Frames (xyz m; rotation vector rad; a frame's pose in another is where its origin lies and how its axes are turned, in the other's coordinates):
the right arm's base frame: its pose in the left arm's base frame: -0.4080 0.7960 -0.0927 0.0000 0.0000 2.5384
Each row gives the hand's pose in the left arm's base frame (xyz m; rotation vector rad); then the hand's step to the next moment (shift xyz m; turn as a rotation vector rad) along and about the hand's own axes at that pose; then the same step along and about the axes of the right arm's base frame.
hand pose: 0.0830 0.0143 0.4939 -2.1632 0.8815 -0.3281
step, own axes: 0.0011 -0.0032 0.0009 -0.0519 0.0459 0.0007
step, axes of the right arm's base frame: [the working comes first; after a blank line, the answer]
step, axes of the left arm's base frame: 0.0028 0.0013 0.0017 -0.0598 0.0143 -0.0319

-0.0016 -0.0026 0.0017 0.0574 0.0222 -0.0319
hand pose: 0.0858 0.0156 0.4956 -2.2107 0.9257 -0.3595
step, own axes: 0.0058 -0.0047 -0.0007 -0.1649 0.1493 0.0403
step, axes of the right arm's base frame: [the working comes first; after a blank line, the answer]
step, axes of the left arm's base frame: 0.0062 -0.0021 0.0037 -0.1733 0.0628 -0.1309

-0.0063 -0.0017 0.0037 0.1783 0.0466 -0.1309
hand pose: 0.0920 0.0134 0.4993 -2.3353 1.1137 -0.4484
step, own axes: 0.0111 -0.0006 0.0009 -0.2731 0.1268 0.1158
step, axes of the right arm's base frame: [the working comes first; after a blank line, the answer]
step, axes of the left arm's base frame: 0.0076 -0.0082 0.0004 -0.1880 0.1831 -0.1876

-0.0109 0.0024 0.0004 0.2587 -0.0441 -0.1876
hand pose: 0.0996 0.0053 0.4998 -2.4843 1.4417 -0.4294
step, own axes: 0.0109 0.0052 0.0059 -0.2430 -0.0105 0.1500
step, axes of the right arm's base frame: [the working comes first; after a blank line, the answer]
step, axes of the left arm's base frame: 0.0031 -0.0117 -0.0058 -0.0511 0.2255 -0.1679

-0.0092 0.0079 -0.0058 0.1700 -0.1567 -0.1679
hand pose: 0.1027 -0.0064 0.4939 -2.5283 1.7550 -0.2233
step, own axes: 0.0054 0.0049 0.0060 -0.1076 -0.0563 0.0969
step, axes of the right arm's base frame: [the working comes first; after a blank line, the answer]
step, axes of the left arm's base frame: -0.0018 -0.0070 -0.0061 0.0298 0.1169 -0.0979

-0.0025 0.0068 -0.0061 0.0418 -0.1132 -0.0979
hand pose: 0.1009 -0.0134 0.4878 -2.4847 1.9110 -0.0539
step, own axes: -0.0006 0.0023 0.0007 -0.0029 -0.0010 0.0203
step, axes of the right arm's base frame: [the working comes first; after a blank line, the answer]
step, axes of the left arm's base frame: -0.0024 0.0000 -0.0008 0.0009 0.0027 -0.0203

0.0019 0.0014 -0.0008 0.0008 -0.0027 -0.0203
